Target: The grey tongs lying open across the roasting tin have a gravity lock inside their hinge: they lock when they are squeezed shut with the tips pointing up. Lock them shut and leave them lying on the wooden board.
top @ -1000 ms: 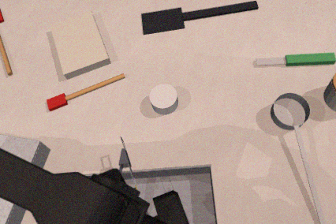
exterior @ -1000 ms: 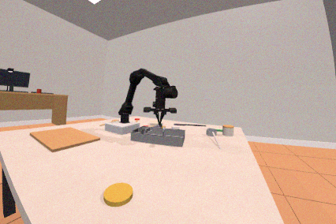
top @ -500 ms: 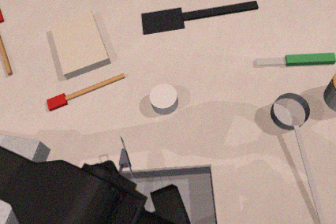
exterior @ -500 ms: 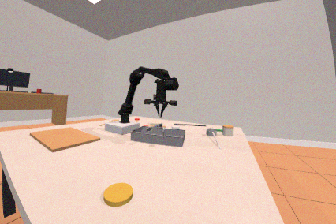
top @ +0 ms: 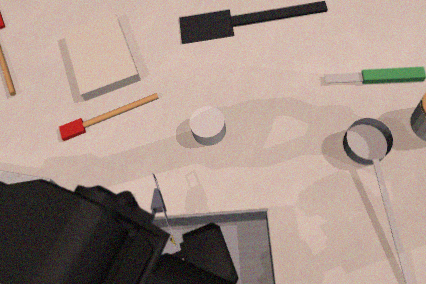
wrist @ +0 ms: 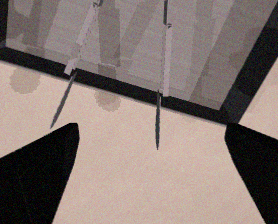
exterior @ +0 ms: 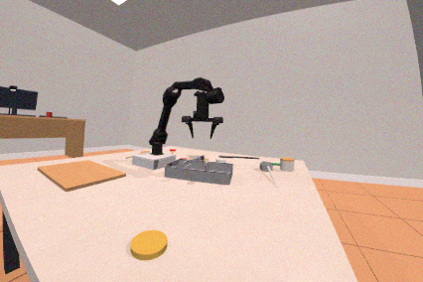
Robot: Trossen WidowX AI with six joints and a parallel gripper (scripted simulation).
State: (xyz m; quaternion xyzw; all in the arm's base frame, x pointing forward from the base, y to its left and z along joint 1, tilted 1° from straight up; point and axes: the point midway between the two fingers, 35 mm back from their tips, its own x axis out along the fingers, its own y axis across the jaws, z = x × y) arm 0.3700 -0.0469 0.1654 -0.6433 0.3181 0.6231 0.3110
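Right now my gripper tip is 40 mm past the yellow slider, 80 mm to the right of it and 120 mm above it. From my gripper tip the other things lie so: red-headed brush (280 mm behind, 270 mm to the left, 180 mm below); then grey roasting tin (30 mm behind, 40 mm to the left, 160 mm below); then white puck (60 mm behind, 310 mm to the left, 170 mm below).
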